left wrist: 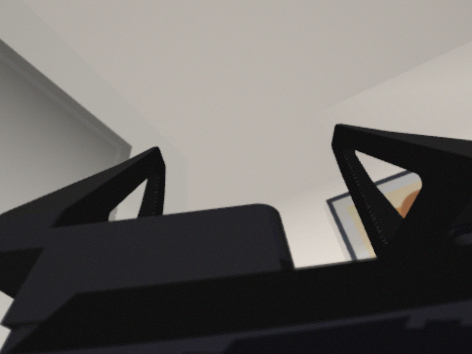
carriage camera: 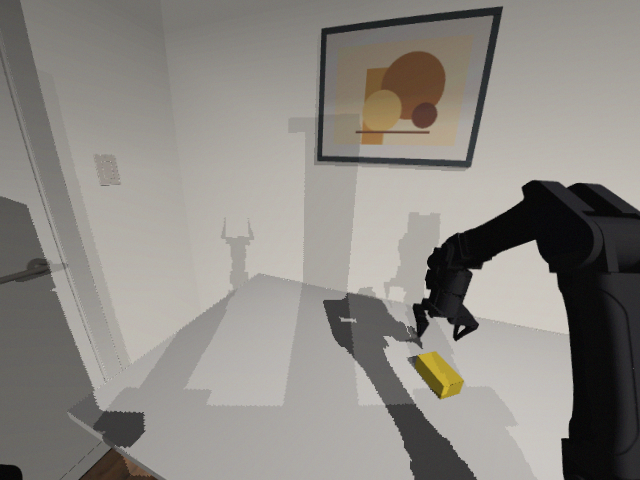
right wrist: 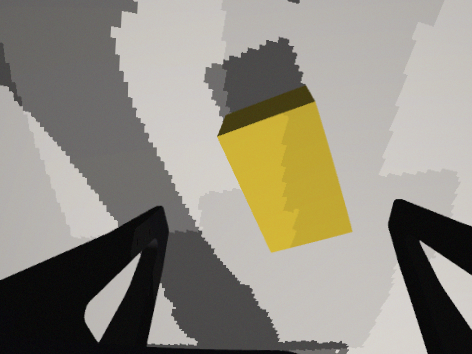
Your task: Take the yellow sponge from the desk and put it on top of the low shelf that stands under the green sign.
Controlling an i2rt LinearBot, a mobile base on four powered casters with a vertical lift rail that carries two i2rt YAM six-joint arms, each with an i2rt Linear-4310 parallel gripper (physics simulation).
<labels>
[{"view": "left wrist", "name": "left gripper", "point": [247, 145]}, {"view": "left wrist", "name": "framed picture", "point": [342, 207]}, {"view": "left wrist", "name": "door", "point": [58, 142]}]
</labels>
